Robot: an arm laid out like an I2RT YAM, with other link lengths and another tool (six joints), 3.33 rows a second.
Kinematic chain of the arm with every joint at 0, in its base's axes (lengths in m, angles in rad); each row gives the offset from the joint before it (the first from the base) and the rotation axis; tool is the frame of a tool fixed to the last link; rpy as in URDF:
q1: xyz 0 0 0.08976 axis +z
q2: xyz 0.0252 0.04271 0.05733 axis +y
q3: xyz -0.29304 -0.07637 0 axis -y
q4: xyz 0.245 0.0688 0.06 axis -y
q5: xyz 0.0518 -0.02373 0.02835 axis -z
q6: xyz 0.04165 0 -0.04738 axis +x
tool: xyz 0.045 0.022 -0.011 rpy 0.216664 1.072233 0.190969
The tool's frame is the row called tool.
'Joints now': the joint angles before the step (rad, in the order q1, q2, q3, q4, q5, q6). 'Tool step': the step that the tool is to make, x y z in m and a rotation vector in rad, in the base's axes. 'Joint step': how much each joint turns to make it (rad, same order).
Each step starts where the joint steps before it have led.
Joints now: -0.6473 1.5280 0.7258 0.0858 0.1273 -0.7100
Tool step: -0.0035 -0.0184 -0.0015 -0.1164 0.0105 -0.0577
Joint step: -0.0255 0.0191 -0.0173 0.1093 0.0869 -0.0570
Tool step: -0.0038 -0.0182 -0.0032 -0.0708 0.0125 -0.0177
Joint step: -0.0428 0.0310 -0.0060 0.0875 0.0158 -0.0670
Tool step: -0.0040 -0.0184 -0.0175 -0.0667 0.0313 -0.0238
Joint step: -0.0384 0.0773 -0.0256 0.1411 0.0260 -0.0692
